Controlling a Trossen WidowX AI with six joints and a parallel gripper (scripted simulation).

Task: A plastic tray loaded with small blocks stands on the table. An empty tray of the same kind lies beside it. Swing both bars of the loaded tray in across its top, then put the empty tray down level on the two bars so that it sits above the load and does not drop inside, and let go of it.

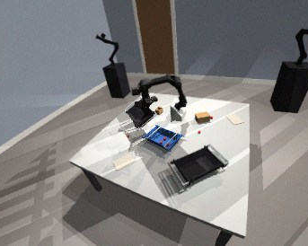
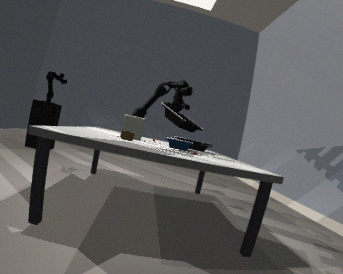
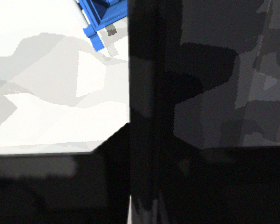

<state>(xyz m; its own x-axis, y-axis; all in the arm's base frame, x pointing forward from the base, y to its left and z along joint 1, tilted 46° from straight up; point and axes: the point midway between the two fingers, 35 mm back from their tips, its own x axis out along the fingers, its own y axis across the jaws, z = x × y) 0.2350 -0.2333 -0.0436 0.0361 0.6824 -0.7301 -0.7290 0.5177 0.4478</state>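
The dark tray lies 6 cm ahead of my gripper tip and 5 cm to the right of it. Round my gripper tip: brown box (43 cm to the left, 24 cm behind, 18 cm below).
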